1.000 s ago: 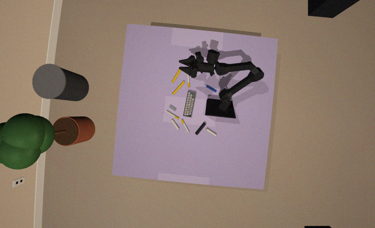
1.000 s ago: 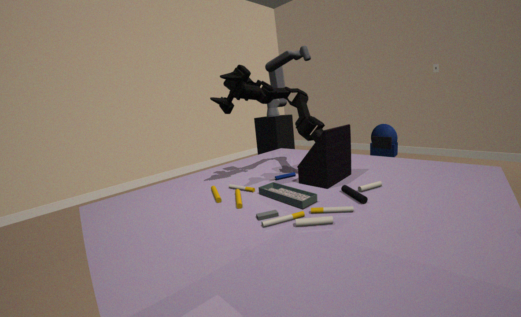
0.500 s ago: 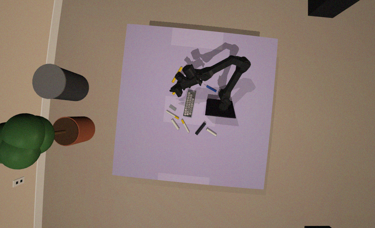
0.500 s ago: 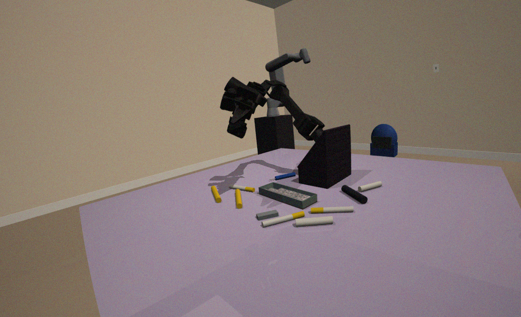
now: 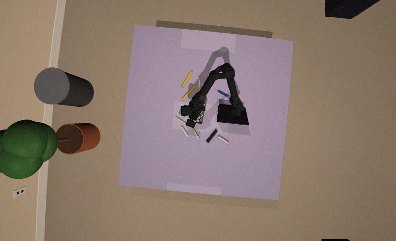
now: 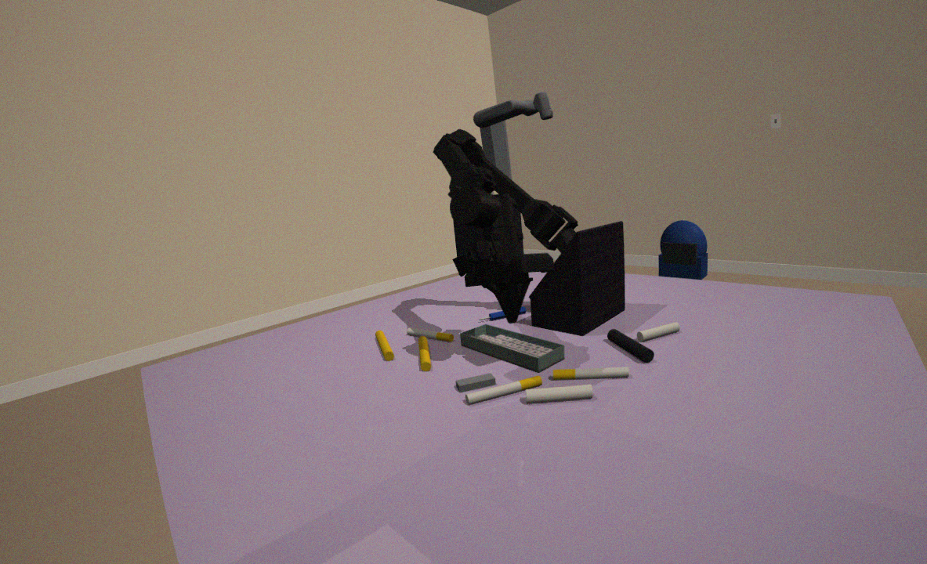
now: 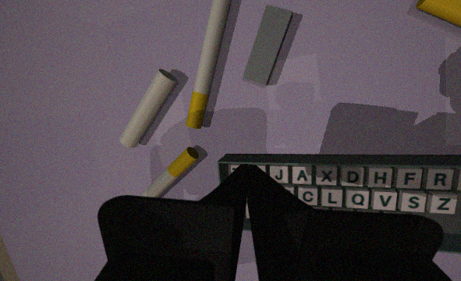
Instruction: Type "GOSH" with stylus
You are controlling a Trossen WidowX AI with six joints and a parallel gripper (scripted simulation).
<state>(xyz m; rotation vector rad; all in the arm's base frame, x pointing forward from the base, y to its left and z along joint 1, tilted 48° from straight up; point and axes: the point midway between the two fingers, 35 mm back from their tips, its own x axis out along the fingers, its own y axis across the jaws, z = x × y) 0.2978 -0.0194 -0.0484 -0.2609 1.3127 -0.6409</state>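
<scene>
Right now my gripper tip is 200 mm past the stylus, 210 mm to the left of it and 80 mm above it. The rest, counted from my gripper tip: stylus tip 170 mm behind, 220 mm to the right, 80 mm below; then grey block 80 mm ahead, 20 mm to the right, 80 mm below.
</scene>
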